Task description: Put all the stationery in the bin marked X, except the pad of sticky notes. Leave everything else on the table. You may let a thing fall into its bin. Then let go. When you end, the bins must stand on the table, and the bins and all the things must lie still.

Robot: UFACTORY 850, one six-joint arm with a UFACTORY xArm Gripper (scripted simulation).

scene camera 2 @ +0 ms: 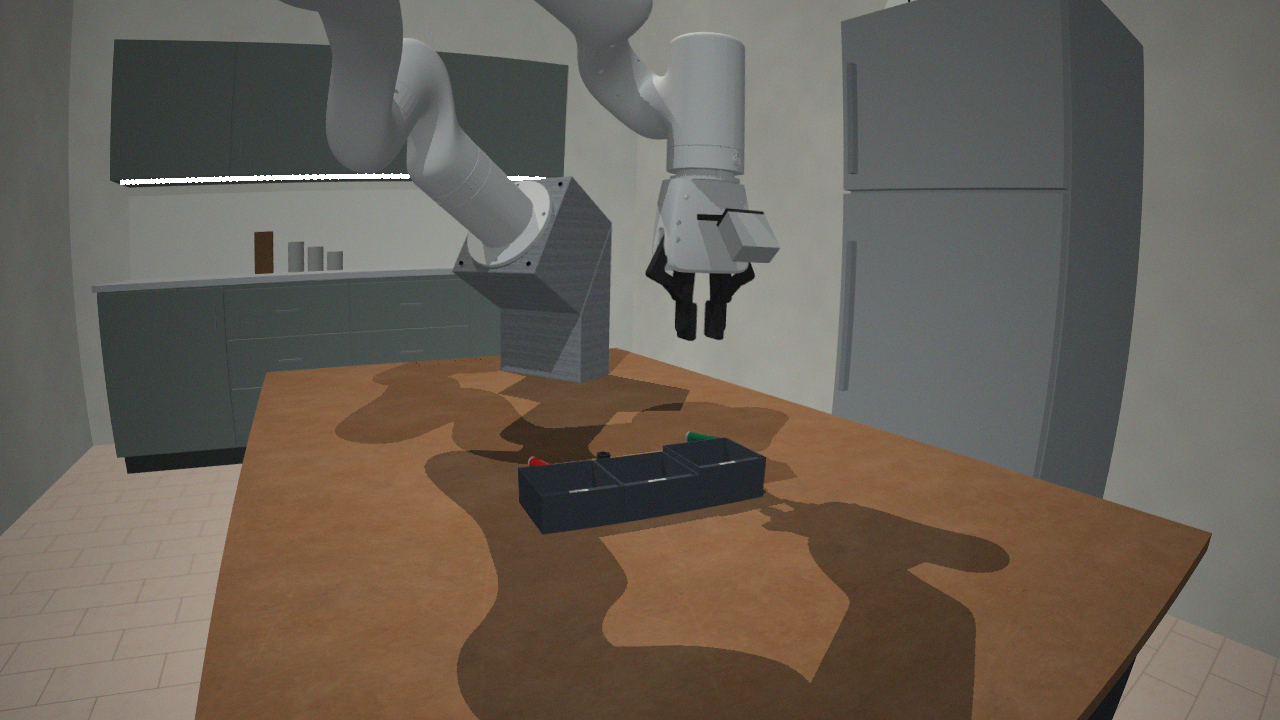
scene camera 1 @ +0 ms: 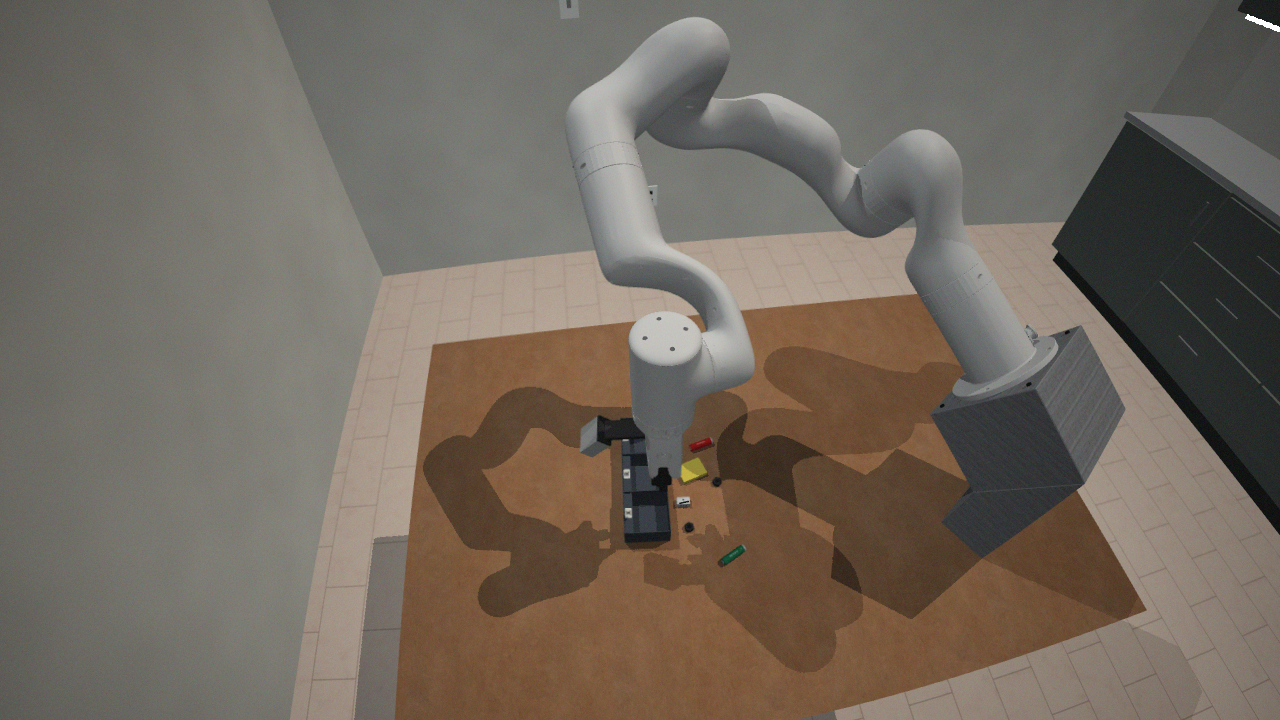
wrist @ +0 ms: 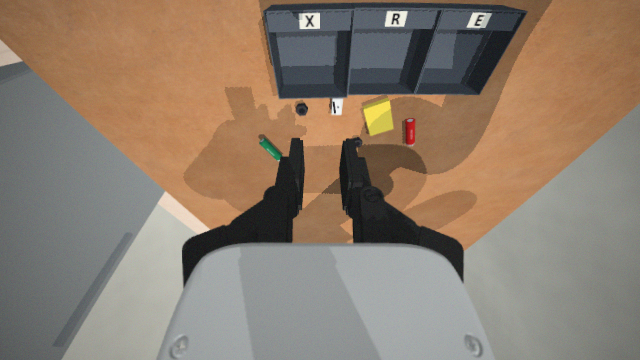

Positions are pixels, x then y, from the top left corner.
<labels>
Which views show the gripper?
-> Scene camera 2, scene camera 1 and the wrist view: all of them.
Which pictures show the three-part bin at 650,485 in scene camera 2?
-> Scene camera 2, scene camera 1 and the wrist view: all of them.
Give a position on a sticky notes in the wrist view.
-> At 378,115
</labels>
